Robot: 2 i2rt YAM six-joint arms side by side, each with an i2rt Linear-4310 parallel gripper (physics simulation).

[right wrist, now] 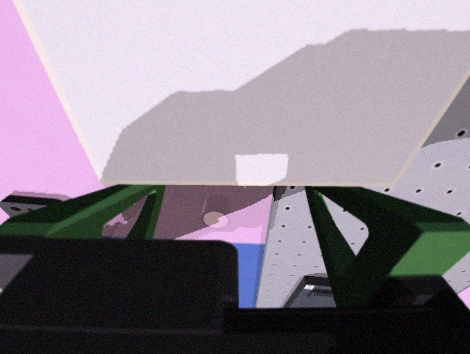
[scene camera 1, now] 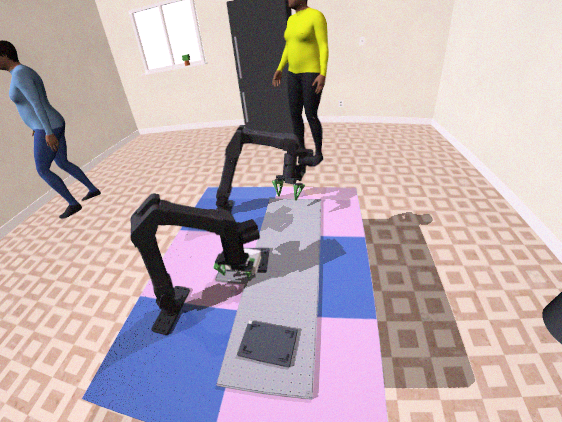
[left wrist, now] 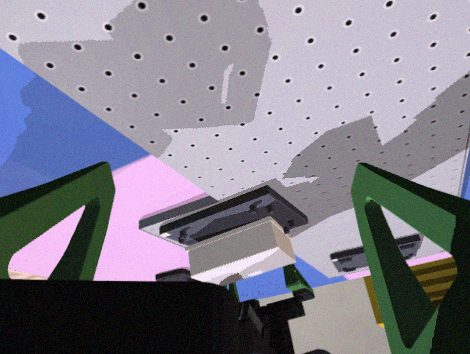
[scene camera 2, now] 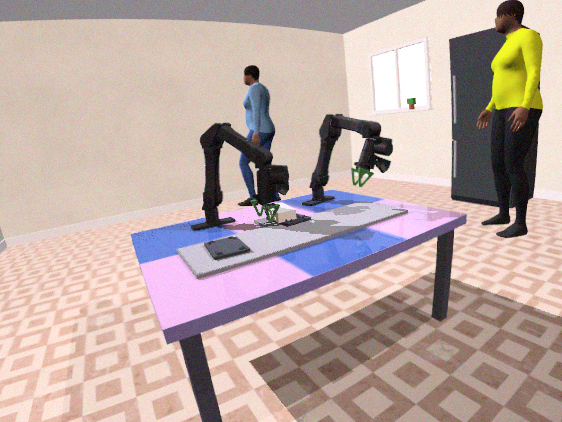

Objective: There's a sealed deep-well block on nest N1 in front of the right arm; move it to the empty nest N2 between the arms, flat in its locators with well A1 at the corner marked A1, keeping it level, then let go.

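Places are measured from the left arm's base along level axes (x ahead, y left, z up), in centimetres.
Pixels of known places: left gripper, fingertip midpoint: (scene camera 1: pixel 287 198) (left wrist: pixel 233 176) (scene camera 2: pixel 356 186); right gripper, fingertip midpoint: (right wrist: pixel 234 177) (scene camera 1: pixel 236 276) (scene camera 2: pixel 265 219); left arm's base, origin of the base link: (scene camera 2: pixel 318 201); right arm's base, origin of the base link: (scene camera 1: pixel 172 309) (left wrist: pixel 193 280) (scene camera 2: pixel 213 224).
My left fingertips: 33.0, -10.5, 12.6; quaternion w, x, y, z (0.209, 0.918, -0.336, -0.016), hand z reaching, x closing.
Note:
For each thing: its top centre in the pictures, then the offset to it from my left fingertips, as dx, dy, dz. Level surfaces: height alone.
- pale sealed block, middle of its top: (right wrist: pixel 260 82) (left wrist: pixel 244 273) (scene camera 1: pixel 241 255) (scene camera 2: pixel 279 206) -19.9, -28.0, -5.0
- dark nest N2, middle of its top: (left wrist: pixel 236 236) (scene camera 1: pixel 247 256) (scene camera 2: pixel 287 214) -18.3, -25.1, -9.2
- long perforated grey plate, its level: dz -11.3
- grey slab, its level: dz -11.3
The pale sealed block (scene camera 1: pixel 256 254) (scene camera 2: pixel 286 215) (left wrist: pixel 232 250) (right wrist: pixel 300 120) lies offset over dark nest N2 (scene camera 1: pixel 264 261) (scene camera 2: pixel 302 220) (left wrist: pixel 220 220), toward the arm-base side; locators show beside it. Its exact tilt and A1 corner cannot be told. The other nest, N1 (scene camera 1: pixel 270 343) (scene camera 2: pixel 227 247) (left wrist: pixel 346 261), is bare, with a small white corner mark. My right gripper (scene camera 1: pixel 235 271) (scene camera 2: pixel 266 218) (right wrist: pixel 234 177) is open at the block's edge; its fingertips are partly hidden by the block in the right wrist view. My left gripper (scene camera 1: pixel 288 196) (scene camera 2: pixel 358 184) (left wrist: pixel 233 176) is open, raised and away from the block.
Both nests stand on a long perforated grey plate (scene camera 1: pixel 295 300) (scene camera 2: pixel 340 227). A grey slab (scene camera 1: pixel 225 278) (left wrist: pixel 150 226) juts out toward the arm bases beneath the block. One person (scene camera 1: pixel 306 45) (scene camera 2: pixel 517 75) stands beyond the table; another (scene camera 1: pixel 35 100) (scene camera 2: pixel 258 110) is behind the arms.

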